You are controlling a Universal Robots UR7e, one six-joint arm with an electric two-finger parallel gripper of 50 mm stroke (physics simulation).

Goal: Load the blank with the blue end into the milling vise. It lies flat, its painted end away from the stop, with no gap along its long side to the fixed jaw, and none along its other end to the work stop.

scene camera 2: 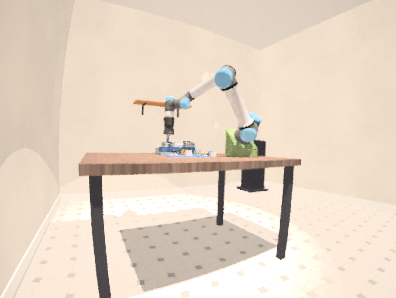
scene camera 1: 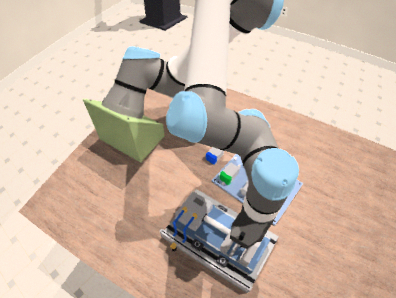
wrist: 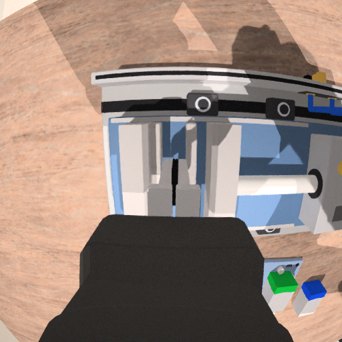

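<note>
The blank with the blue end [scene camera 1: 214, 154] [wrist: 310, 298] lies on the table beside the pale blue tray, off the vise. The milling vise [scene camera 1: 215, 240] [scene camera 2: 185, 149] [wrist: 270, 140] has a blue bed, a pale jaw [wrist: 133, 170] at the left in the wrist view and another pale jaw [wrist: 223, 170] on the screw side. Thin pale strips run along the inner sides of both jaws. My gripper [scene camera 2: 168, 141] [wrist: 174, 172] is shut and empty, over the space between the jaws. Its body hides the near part of the jaws. I cannot make out the work stop.
The pale blue tray [scene camera 1: 295, 192] [wrist: 291, 263] lies beside the vise and bears a green-ended blank [scene camera 1: 229, 173] [wrist: 281, 290]. The vise's block with blue handles [scene camera 1: 186, 212] [wrist: 327, 175] stands at the screw's end. A green pedestal [scene camera 1: 120, 132] [scene camera 2: 234, 144] carries the arm.
</note>
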